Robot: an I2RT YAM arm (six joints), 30 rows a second.
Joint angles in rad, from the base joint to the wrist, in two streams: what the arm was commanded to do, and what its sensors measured. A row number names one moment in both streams.
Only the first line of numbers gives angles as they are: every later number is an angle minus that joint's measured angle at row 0.
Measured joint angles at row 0:
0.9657, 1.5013, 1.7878, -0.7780, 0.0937, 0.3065
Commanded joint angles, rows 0 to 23:
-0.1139, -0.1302, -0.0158, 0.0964, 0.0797, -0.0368
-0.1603, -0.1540, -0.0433, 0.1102, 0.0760, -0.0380
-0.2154, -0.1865, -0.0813, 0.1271, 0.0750, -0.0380
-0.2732, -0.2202, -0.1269, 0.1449, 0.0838, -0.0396
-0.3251, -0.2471, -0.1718, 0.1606, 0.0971, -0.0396
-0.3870, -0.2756, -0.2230, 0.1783, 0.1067, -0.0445
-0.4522, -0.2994, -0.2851, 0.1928, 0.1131, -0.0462
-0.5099, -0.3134, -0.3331, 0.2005, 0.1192, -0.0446
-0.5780, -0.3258, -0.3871, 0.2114, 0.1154, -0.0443
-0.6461, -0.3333, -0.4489, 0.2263, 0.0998, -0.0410
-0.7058, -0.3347, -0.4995, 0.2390, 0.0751, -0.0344
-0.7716, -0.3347, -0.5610, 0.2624, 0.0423, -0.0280
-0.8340, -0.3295, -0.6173, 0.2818, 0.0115, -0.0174
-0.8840, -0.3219, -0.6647, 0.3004, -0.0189, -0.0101
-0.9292, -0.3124, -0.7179, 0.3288, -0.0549, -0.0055
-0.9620, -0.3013, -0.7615, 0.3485, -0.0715, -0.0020
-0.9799, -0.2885, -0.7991, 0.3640, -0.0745, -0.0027
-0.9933, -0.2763, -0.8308, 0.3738, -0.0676, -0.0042
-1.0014, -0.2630, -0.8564, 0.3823, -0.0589, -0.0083
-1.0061, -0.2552, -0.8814, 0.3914, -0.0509, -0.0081
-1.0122, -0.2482, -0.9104, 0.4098, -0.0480, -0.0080
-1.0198, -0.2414, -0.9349, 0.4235, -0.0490, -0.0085
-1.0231, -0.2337, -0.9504, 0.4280, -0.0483, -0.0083
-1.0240, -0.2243, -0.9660, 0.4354, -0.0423, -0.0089
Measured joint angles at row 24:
-1.0166, -0.2098, -0.9705, 0.3227, -0.0317, -0.0168
